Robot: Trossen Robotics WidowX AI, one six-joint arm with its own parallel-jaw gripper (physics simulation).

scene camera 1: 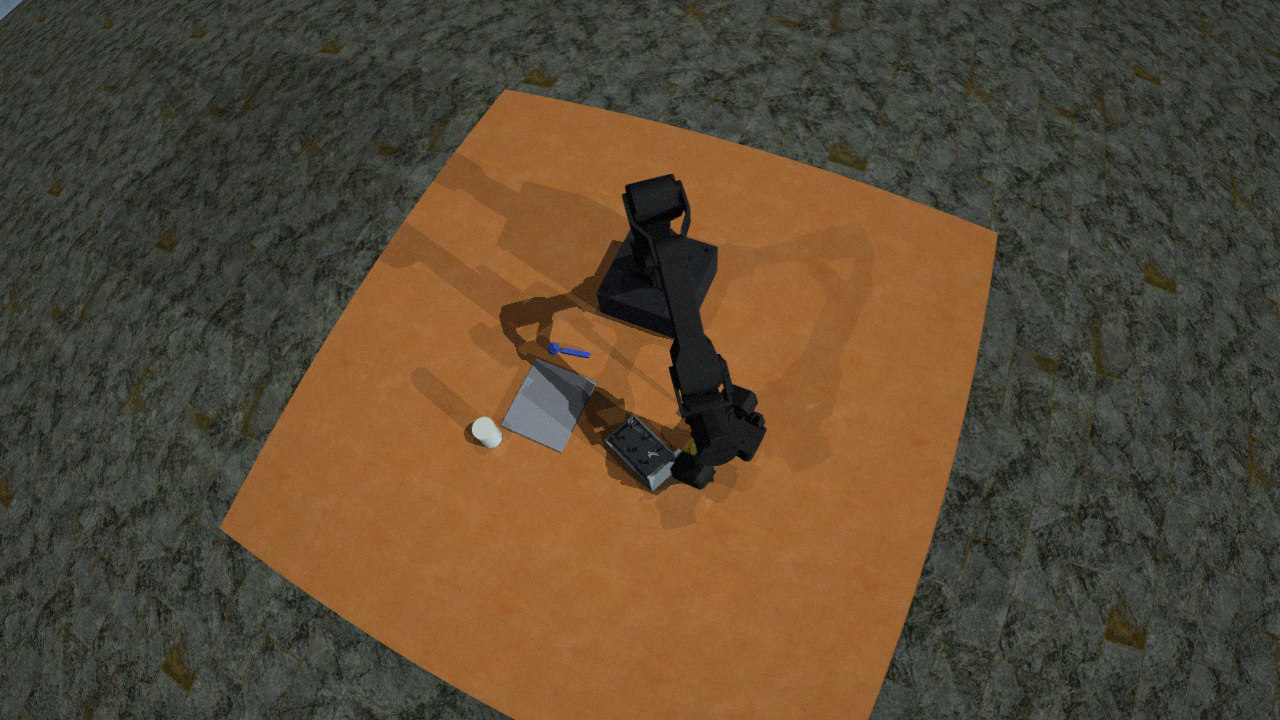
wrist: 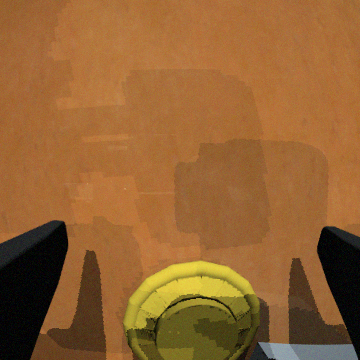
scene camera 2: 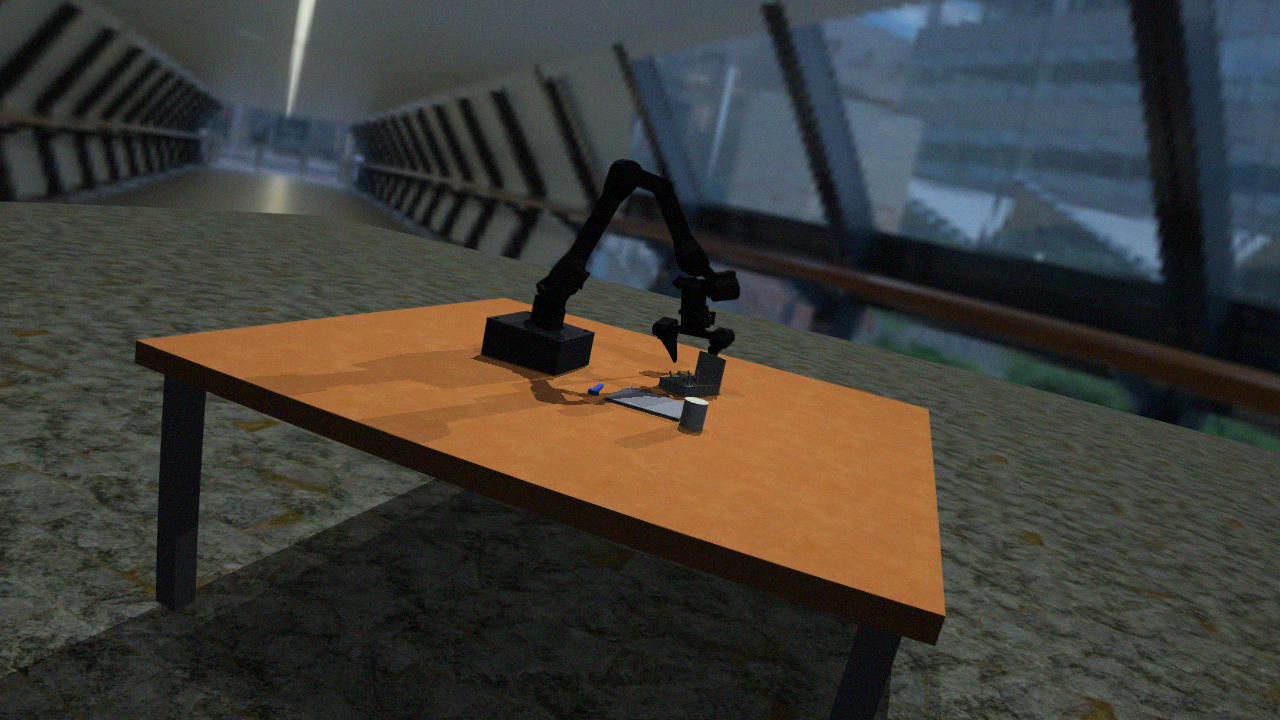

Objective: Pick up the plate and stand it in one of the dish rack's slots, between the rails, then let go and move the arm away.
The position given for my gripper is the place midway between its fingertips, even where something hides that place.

My gripper (scene camera 1: pixel 724 459) is open, holding nothing. Also in view: a yellow plate (wrist: pixel 192 303). A grey dish rack (scene camera 1: pixel 633 442) rests on the table.
